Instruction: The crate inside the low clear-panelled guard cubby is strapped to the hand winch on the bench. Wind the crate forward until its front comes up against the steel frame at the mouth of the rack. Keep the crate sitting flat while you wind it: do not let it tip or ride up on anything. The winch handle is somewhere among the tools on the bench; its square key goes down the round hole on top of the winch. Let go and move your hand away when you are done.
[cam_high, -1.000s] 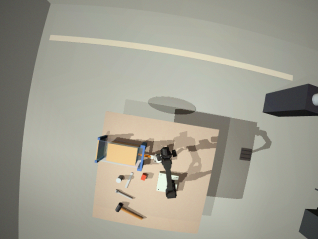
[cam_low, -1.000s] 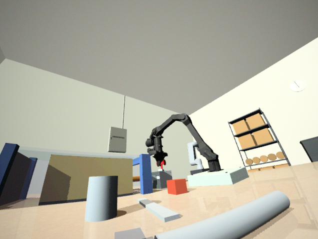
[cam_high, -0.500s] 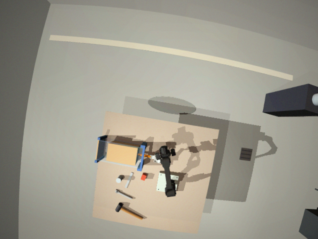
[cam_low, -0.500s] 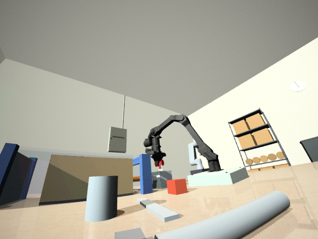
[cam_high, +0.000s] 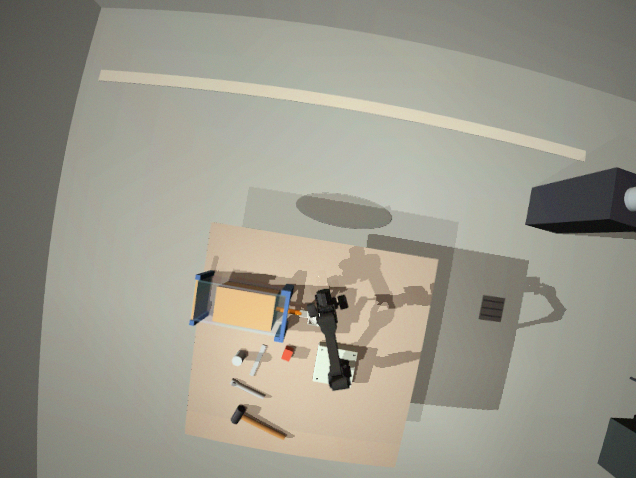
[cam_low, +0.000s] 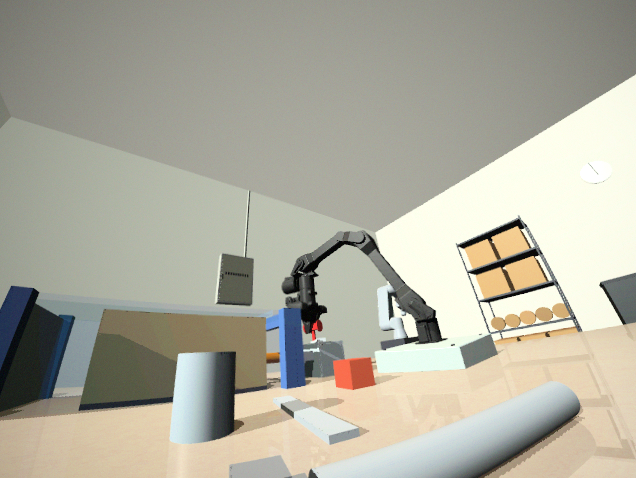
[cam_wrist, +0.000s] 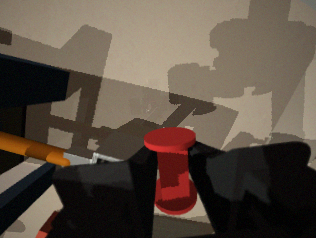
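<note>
Right now my gripper tip is 1 cm short of the winch crank handle, 5 cm to the right of it and 2 cm above it. The rest, counted from my gripper tip: winch (1 cm ahead, 10 cm to the left, 10 cm below); then blue frame (19 cm ahead, 12 cm to the left, 2 cm below); then red knob (1 cm behind, 1 cm to the left, 1 cm above).
</note>
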